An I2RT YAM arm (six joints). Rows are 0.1 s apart.
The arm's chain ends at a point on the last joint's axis. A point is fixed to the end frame.
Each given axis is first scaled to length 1.
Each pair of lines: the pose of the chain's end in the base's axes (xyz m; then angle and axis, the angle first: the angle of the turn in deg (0 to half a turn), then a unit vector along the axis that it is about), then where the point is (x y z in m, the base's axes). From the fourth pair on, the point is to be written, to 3 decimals.
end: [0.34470, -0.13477, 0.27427, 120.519, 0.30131, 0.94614, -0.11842]
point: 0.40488 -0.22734 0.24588
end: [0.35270, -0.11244, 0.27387, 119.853, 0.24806, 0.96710, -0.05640]
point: 0.42547 -0.19441 0.24251
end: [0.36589, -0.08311, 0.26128, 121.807, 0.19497, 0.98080, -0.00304]
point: 0.44741 -0.15380 0.22449
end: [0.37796, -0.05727, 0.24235, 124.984, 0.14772, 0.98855, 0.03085]
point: 0.464 -0.118 0.200
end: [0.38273, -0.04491, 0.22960, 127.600, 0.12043, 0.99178, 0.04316]
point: 0.470 -0.101 0.183
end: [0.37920, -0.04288, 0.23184, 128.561, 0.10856, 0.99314, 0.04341]
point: 0.467 -0.098 0.184
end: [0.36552, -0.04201, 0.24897, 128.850, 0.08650, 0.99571, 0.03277]
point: 0.455 -0.096 0.203
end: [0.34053, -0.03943, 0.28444, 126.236, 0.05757, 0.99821, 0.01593]
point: 0.433 -0.093 0.245
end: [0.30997, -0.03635, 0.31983, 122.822, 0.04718, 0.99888, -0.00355]
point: 0.405 -0.091 0.288
